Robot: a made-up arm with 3 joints.
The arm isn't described. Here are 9 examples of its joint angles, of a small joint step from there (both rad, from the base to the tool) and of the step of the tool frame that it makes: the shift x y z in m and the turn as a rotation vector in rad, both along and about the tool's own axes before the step.
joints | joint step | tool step
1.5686 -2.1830 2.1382 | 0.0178 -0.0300 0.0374 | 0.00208 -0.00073 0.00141 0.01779 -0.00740 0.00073
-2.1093 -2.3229 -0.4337 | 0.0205 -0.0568 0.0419 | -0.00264 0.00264 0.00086 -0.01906 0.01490 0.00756
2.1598 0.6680 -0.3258 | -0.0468 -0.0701 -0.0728 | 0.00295 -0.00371 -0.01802 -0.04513 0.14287 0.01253
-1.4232 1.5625 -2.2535 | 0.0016 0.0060 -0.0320 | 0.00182 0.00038 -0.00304 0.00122 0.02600 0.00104
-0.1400 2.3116 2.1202 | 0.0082 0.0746 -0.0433 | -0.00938 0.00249 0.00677 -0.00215 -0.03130 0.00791
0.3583 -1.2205 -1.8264 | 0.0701 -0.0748 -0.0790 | 0.00012 0.00409 -0.03090 -0.07016 0.15374 0.00125
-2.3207 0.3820 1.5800 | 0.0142 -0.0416 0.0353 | 0.00563 0.00053 -0.00100 -0.00537 0.00630 -0.01314
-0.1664 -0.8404 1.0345 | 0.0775 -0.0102 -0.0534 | 0.00571 -0.00358 -0.00114 0.07649 0.06357 -0.01253
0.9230 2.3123 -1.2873 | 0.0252 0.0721 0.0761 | -0.00139 0.00014 0.01996 0.01146 -0.14819 -0.02247
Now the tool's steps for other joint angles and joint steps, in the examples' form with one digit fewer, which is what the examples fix.
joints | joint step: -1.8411 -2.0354 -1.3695 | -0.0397 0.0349 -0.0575
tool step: 0.0037 -0.0011 0.0003 0.0382 0.0226 0.0108
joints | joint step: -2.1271 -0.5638 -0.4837 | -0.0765 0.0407 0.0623
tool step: 0.0014 -0.0108 0.0072 -0.0416 -0.1029 -0.0642
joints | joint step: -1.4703 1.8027 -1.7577 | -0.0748 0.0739 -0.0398
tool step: 0.0043 -0.0090 0.0003 -0.0747 -0.0341 0.0046
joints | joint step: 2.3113 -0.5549 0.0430 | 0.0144 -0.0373 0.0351
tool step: -0.0008 0.0010 0.0045 0.0125 0.0022 0.0071
